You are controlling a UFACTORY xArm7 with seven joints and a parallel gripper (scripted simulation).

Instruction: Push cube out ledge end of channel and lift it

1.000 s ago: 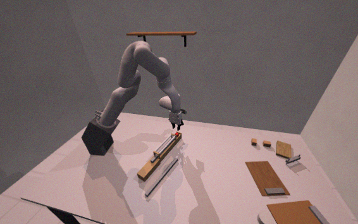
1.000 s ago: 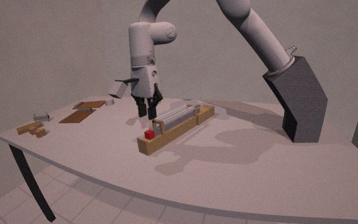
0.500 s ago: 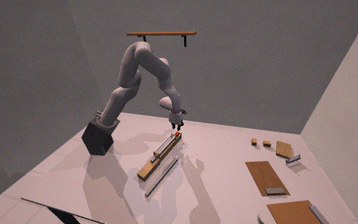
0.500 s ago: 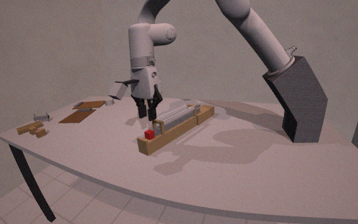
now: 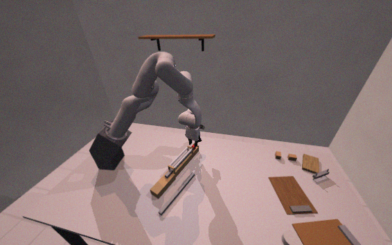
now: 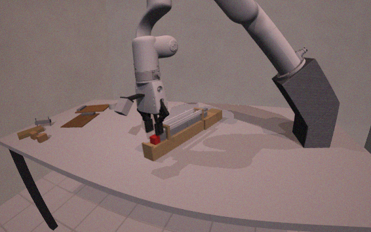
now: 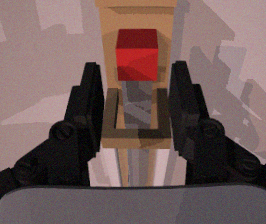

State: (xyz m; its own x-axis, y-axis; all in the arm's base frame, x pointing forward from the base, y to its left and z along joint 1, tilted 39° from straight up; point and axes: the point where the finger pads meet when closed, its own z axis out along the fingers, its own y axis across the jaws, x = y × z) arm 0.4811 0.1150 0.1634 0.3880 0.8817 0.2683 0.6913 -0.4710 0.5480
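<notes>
Now: the red cube 40 mm below my hand. Round my hand: channel 80 mm behind, 130 mm to the right, 40 mm below; grey clamp-like piece 810 mm ahead, 210 mm to the right, 70 mm below; long grey bar 70 mm behind, 340 mm to the right, 90 mm below.
</notes>
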